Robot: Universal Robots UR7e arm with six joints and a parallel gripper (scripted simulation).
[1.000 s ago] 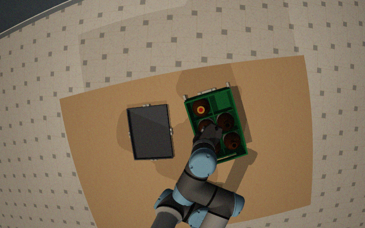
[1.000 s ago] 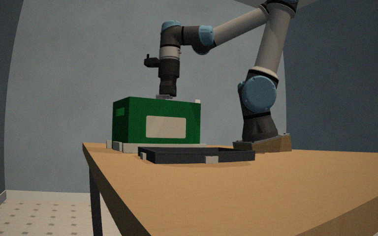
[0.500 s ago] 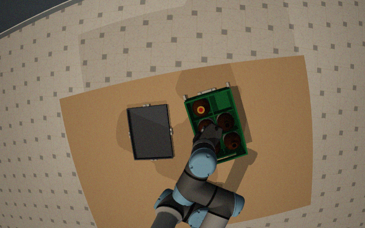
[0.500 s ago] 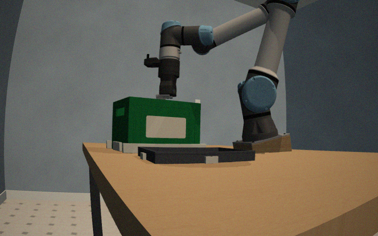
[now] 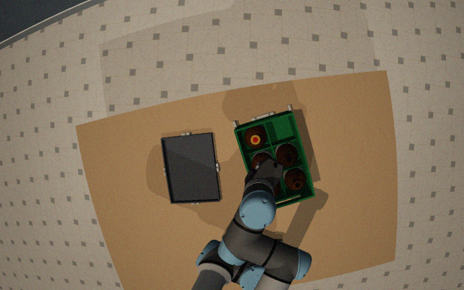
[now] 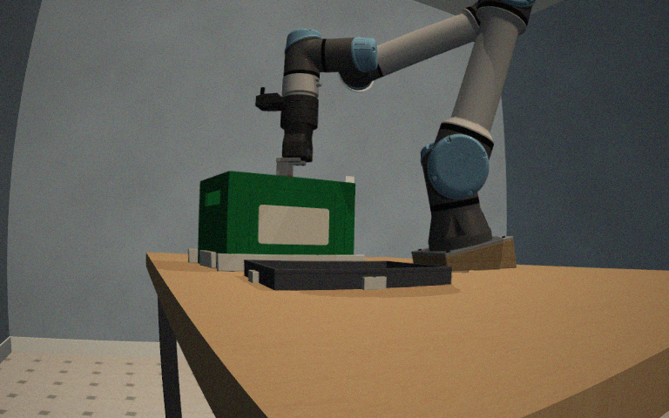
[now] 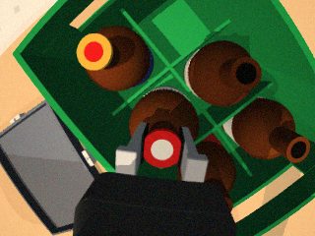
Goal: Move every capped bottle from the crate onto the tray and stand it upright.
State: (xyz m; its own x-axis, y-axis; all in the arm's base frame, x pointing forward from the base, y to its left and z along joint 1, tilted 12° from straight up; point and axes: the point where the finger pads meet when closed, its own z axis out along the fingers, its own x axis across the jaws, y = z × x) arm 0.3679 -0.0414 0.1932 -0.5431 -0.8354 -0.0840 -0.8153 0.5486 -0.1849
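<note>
Right now the red-capped bottle is 60 mm below my hand. From my hand the other things lie so: dark grey tray (10 mm behind, 260 mm to the left, 150 mm below); green crate (10 mm ahead, 40 mm to the right, 80 mm below); open bottle (80 mm behind, 20 mm to the right, 80 mm below).
</note>
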